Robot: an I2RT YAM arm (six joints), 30 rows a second.
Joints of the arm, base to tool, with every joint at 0 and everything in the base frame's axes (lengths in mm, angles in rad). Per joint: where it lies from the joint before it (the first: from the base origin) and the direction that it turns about. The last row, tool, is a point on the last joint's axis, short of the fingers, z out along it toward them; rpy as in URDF.
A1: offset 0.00 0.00 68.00 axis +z
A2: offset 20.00 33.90 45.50 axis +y
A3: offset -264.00 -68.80 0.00 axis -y
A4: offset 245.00 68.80 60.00 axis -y
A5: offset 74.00 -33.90 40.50 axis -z
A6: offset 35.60 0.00 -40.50 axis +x
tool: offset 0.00 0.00 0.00 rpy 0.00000 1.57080 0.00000
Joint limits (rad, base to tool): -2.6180..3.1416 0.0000..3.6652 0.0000..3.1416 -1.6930..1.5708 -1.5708..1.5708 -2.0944..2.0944
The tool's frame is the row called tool.
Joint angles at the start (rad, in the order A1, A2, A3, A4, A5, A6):
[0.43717, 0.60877, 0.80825, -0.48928, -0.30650, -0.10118]
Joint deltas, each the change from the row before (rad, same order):
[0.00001, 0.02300, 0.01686, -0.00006, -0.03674, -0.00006]
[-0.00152, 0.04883, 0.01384, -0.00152, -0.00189, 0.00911]
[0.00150, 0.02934, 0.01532, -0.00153, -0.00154, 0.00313]
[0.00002, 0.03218, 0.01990, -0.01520, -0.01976, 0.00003]
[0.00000, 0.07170, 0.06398, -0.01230, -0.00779, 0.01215]
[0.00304, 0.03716, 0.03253, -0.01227, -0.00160, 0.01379]
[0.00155, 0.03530, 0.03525, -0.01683, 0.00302, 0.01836]
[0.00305, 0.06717, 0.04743, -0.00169, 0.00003, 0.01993]
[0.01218, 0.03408, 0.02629, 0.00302, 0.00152, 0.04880]
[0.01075, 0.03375, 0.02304, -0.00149, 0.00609, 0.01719]
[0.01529, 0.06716, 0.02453, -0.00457, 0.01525, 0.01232]
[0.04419, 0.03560, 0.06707, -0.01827, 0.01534, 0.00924]
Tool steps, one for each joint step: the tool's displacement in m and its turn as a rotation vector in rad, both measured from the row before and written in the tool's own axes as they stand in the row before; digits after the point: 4 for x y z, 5 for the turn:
[-0.0039, 0.0000, 0.0028, -0.03716, 0.00213, 0.00192]
[-0.0011, -0.0037, 0.0096, -0.00374, 0.03401, 0.02187]
[-0.0028, -0.0017, 0.0048, -0.00428, 0.01447, 0.00793]
[-0.0025, -0.0013, 0.0048, -0.02199, 0.02390, 0.00962]
[-0.0135, -0.0041, 0.0081, -0.00931, 0.01795, 0.01940]
[-0.0061, -0.0017, 0.0048, -0.00551, 0.01582, 0.01887]
[-0.0064, -0.0017, 0.0039, 0.00074, 0.01601, 0.02394]
[-0.0096, -0.0042, 0.0112, -0.00344, 0.02032, 0.02652]
[-0.0058, 0.0001, 0.0062, -0.00943, 0.00638, 0.04557]
[-0.0043, -0.0003, 0.0068, -0.00311, 0.01321, 0.01711]
[-0.0020, -0.0032, 0.0171, 0.00398, 0.04660, 0.02208]
[-0.0138, 0.0106, 0.0025, -0.02353, -0.00385, -0.01545]

